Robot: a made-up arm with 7 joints. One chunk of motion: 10 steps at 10 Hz.
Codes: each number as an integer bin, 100 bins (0 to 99) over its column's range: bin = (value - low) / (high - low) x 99, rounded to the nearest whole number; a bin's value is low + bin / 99 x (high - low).
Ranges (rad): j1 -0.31..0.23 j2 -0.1..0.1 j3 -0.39..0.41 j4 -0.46..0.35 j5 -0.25..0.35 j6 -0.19..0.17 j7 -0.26..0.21
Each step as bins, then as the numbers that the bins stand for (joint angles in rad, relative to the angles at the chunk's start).
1 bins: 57 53 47 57 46 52 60
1 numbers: 0.0009 0.0071 -0.0102 0.0064 0.0288 -0.0009 0.0248
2 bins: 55 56 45 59 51 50 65
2 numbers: -0.0100 0.0131 -0.0264 0.0227 0.0591 -0.0082 0.0486
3 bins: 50 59 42 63 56 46 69
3 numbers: -0.0373 0.0192 -0.0506 0.0555 0.0894 -0.0227 0.0676
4 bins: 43 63 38 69 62 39 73
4 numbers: -0.0755 0.0273 -0.0829 0.1045 0.1258 -0.0482 0.0866
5 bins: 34 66 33 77 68 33 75
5 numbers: -0.1245 0.0333 -0.1233 0.1700 0.1621 -0.0700 0.0961
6 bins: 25 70 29 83 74 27 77
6 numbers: -0.1736 0.0414 -0.1557 0.2191 0.1985 -0.0918 0.1056
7 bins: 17 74 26 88 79 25 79
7 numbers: -0.2173 0.0495 -0.1799 0.2600 0.2288 -0.0991 0.1151
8 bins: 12 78 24 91 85 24 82
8 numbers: -0.2445 0.0576 -0.1961 0.2845 0.2652 -0.1027 0.1293
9 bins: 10 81 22 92 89 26 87
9 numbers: -0.2555 0.0636 -0.2122 0.2927 0.2894 -0.0955 0.1530
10 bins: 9 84 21 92 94 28 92
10 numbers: -0.2609 0.0697 -0.2203 0.2927 0.3197 -0.0882 0.1768
